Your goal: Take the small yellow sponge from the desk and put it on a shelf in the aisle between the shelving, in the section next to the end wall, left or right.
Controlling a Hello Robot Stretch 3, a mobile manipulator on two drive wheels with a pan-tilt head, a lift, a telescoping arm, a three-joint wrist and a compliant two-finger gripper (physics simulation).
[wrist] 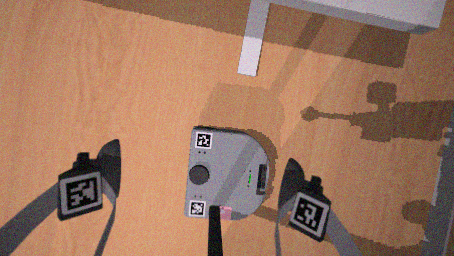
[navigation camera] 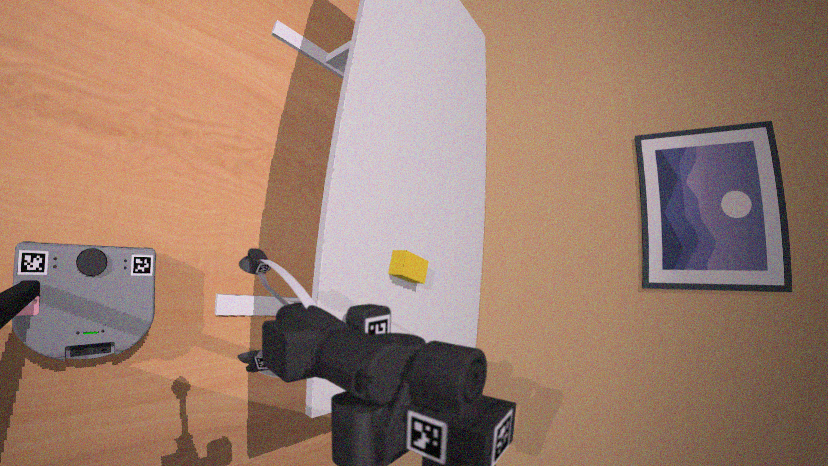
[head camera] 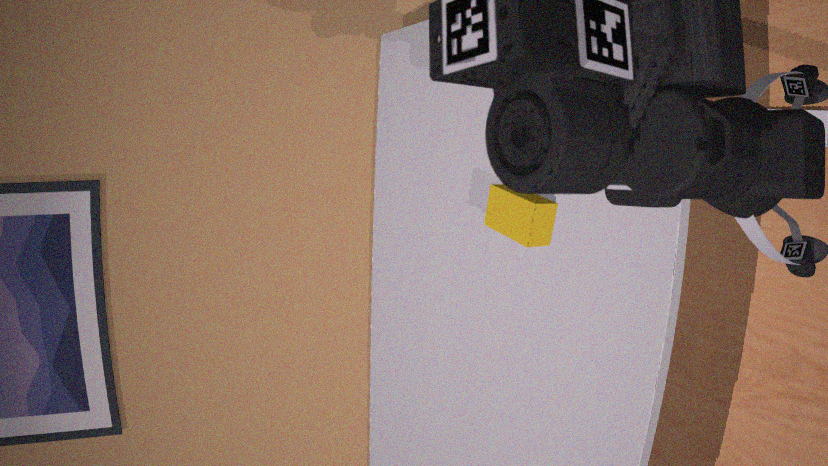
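Seen in the pictures: gripper, fingertip midpoint: [navigation camera: 247,308]; robot's base at its link origin: [navigation camera: 92,260].
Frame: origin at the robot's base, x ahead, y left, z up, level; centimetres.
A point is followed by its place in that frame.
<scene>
The small yellow sponge [head camera: 515,215] @[x 3.3, y -64.3, z 76.5 cm] [navigation camera: 407,266] @[x 3.6, y -62.3, z 76.5 cm] lies on the white desk [head camera: 492,347] @[x 25.3, y -74.4, z 72.0 cm] [navigation camera: 417,144] @[x 38.4, y -71.0, z 72.0 cm], near one end of it. In the head camera view it shows beside my dark wrist, which covers part of the desk. My gripper [head camera: 802,170] @[x -2.2, y -19.6, z 81.7 cm] [navigation camera: 252,312] @[x -2.2, y -19.6, z 81.7 cm] [wrist: 204,167] @[x -2.2, y -19.6, z 81.7 cm] is open and empty. Its fingers point away from the sponge, back over the floor and my base. The sponge does not show in the wrist view. The shelving and its aisle do not show.
A tan wall [head camera: 243,260] @[x 14.3, y -123.8, z 100.0 cm] [navigation camera: 579,347] @[x -26.3, y -121.4, z 110.9 cm] with a framed picture [head camera: 107,312] @[x 23.7, y -124.4, z 131.4 cm] [navigation camera: 712,277] @[x 0.4, y -120.7, z 153.8 cm] stands behind the desk. My grey base [navigation camera: 124,295] @[x -8.9, y -8.5, z 16.0 cm] [wrist: 235,150] is on the wooden floor [navigation camera: 144,144] @[x 40.0, y -11.3, z 0.1 cm] [wrist: 150,75]. A white desk foot [navigation camera: 237,305] [wrist: 248,60] reaches out near the base.
</scene>
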